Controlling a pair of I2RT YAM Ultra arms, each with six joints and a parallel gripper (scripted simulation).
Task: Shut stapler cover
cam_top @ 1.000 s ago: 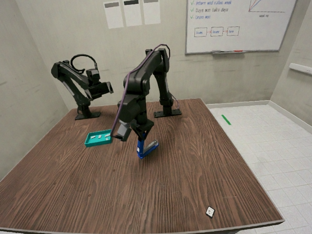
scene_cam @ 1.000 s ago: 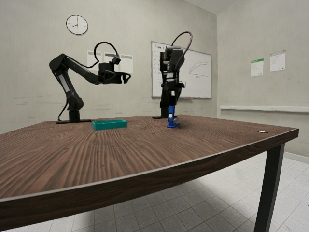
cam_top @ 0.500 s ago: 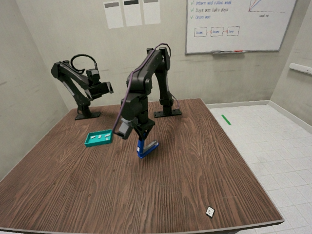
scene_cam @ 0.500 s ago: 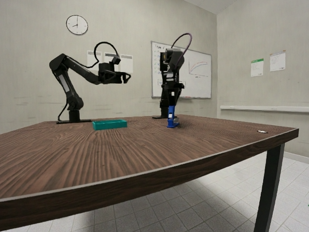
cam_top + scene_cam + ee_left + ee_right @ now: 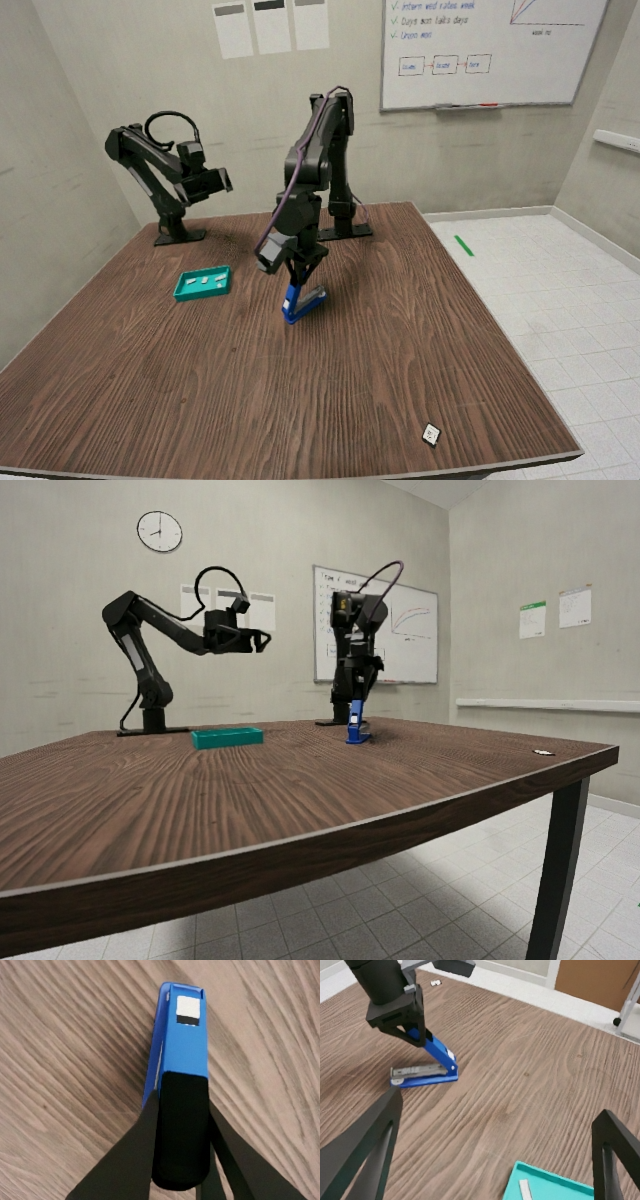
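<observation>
Now: the stapler 50 mm below my left hand. The rest, counted from my left hand: small white tag 270 mm ahead, 240 mm to the left, 100 mm below; then teal tray 310 mm to the right, 90 mm below, 80 mm behind.
</observation>
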